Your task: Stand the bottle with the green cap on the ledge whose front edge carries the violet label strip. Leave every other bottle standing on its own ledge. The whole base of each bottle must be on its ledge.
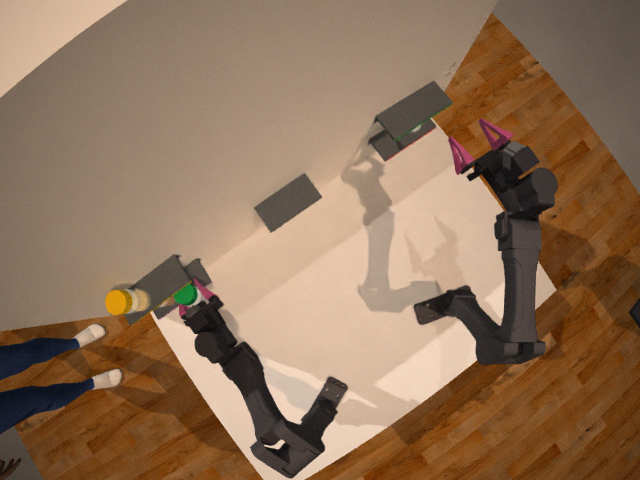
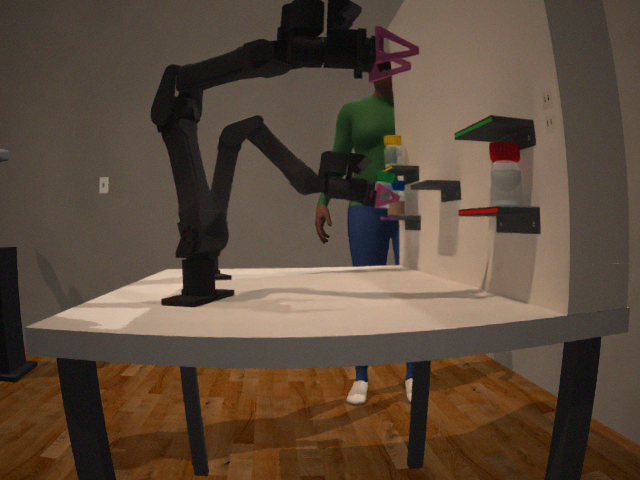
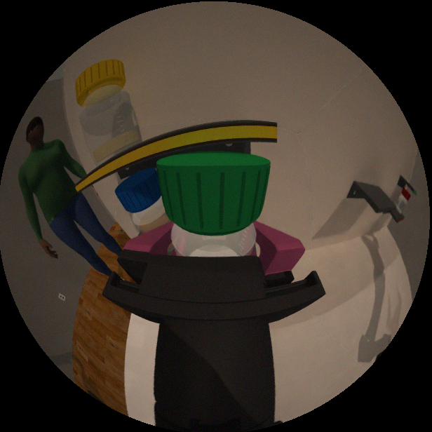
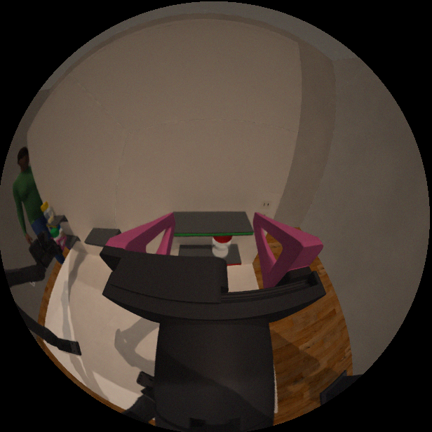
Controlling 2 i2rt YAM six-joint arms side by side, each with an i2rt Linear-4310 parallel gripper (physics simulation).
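Where they show: left gripper, fingertip midpoint: [image 2: 396,197]; right gripper, fingertip midpoint: [image 1: 464,128] [image 2: 414,58]; left arm's base, origin of the base link: [image 1: 323,406]; right arm's base, origin of the base link: [image 1: 444,305] [image 2: 199,299].
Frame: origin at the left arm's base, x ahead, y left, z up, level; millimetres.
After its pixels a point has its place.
My left gripper [image 1: 190,295] {x 510, y -163, z 208 mm} [image 2: 388,196] {x 510, y -163, z 208 mm} [image 3: 213,217] is shut on the bottle with the green cap [image 1: 186,294] {x 467, y -162, z 282 mm} [image 2: 385,177] {x 459, y -180, z 263 mm} [image 3: 214,195] and holds it upright. The bottle is at the front of the violet-strip ledge [image 1: 199,272] [image 2: 412,223], its cap near the level of the yellow-strip ledge [image 1: 160,279] [image 2: 410,174] [image 3: 200,136] above. Its base is hidden, so contact with the ledge cannot be told. The blue-capped bottle [image 2: 398,184] {x 550, y -121, z 250 mm} [image 3: 137,191] stands on the violet-strip ledge, close beside it. My right gripper [image 1: 465,129] {x 86, y -784, z 413 mm} [image 2: 413,57] {x 86, y -784, z 413 mm} [image 4: 213,217] is open and empty.
The yellow-capped bottle [image 1: 118,302] {x 552, y -95, z 402 mm} [image 2: 392,147] {x 542, y -109, z 363 mm} [image 3: 100,82] stands on the yellow-strip ledge. The red-capped bottle [image 2: 505,178] {x 170, y -898, z 203 mm} [image 4: 221,246] stands on the red-strip ledge [image 2: 516,217] {x 237, y -863, z 142 mm}, under the green-strip ledge [image 1: 413,108] {x 207, y -843, z 297 mm} [image 2: 496,128] {x 168, y -888, z 285 mm}. Another ledge [image 1: 287,202] {x 375, y -484, z 227 mm} [image 2: 436,184] {x 325, y -549, z 217 mm} is between the pairs.
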